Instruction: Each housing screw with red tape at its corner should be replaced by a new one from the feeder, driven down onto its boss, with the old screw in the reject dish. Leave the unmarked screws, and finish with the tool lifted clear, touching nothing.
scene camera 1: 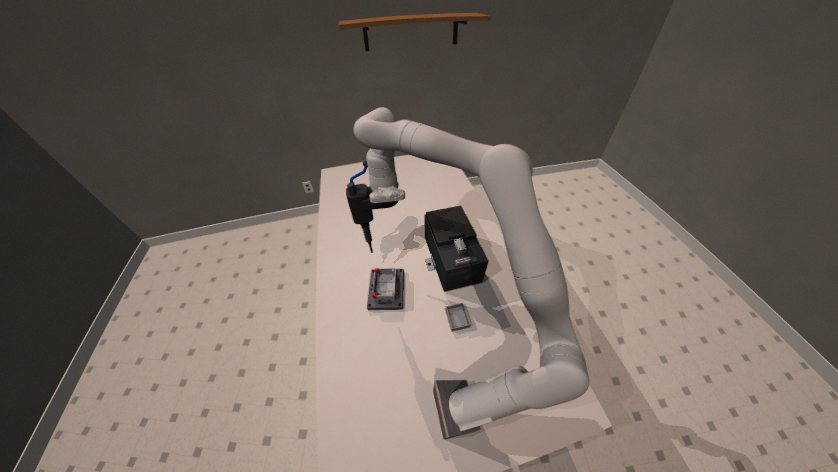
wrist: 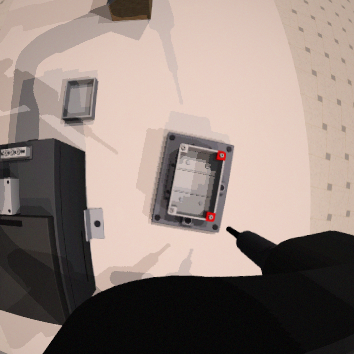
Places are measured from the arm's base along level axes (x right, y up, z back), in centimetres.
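Pixels of known places: end effector, tool point: (scene camera 1: 372,252) (wrist: 227,228); arm's base, origin of the base link: (scene camera 1: 461,409).
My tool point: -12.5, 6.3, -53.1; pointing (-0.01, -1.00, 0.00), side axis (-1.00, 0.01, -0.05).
For each thing: its middle in the pictures, then the offset to it from my tool point, as dx, dy, dz. "spot": a spot on its surface instead.
- light grey housing, body centre: (wrist: 195,182) (scene camera 1: 385,284) +1.8, -12.7, +6.0
- dark fixture plate, body centre: (wrist: 193,182) (scene camera 1: 386,288) +1.8, -15.7, +6.0
- screwdriver tip, surface spot: (wrist: 229,229) (scene camera 1: 372,249) spot: +0.3, +1.6, +0.2
- reject dish, body centre: (wrist: 79,98) (scene camera 1: 457,316) +23.4, -15.5, +24.9
- black feeder box, body centre: (wrist: 34,229) (scene camera 1: 453,246) +30.8, -8.0, +0.0
- small metal tab, surface spot: (wrist: 95,223) (scene camera 1: 429,263) spot: +21.4, -16.2, -0.5
The light grey housing (scene camera 1: 385,284) (wrist: 192,216) sits in a dark fixture plate (scene camera 1: 385,306) (wrist: 161,175). Red tape (scene camera 1: 376,270) (wrist: 210,217) marks one corner, and another red tape (scene camera 1: 374,294) (wrist: 221,155) marks a second corner on the same long side. A screw head shows within each tape in the wrist view. The unmarked screws (wrist: 183,148) (wrist: 172,210) are on the opposite side. My screwdriver tip (scene camera 1: 370,251) (wrist: 229,229) is in the air off the housing, near one taped corner in the wrist view. Whether it carries a screw is too small to tell. The reject dish (scene camera 1: 459,328) (wrist: 94,102) shows no screw that I can make out.
The black feeder box (scene camera 1: 448,219) (wrist: 70,200) stands beside the housing, with a small metal tab (scene camera 1: 429,263) (wrist: 95,223) on its near side. The arm's base block (scene camera 1: 448,386) (wrist: 131,10) stands beyond the dish. A wooden wall shelf (scene camera 1: 414,21) is at the back.
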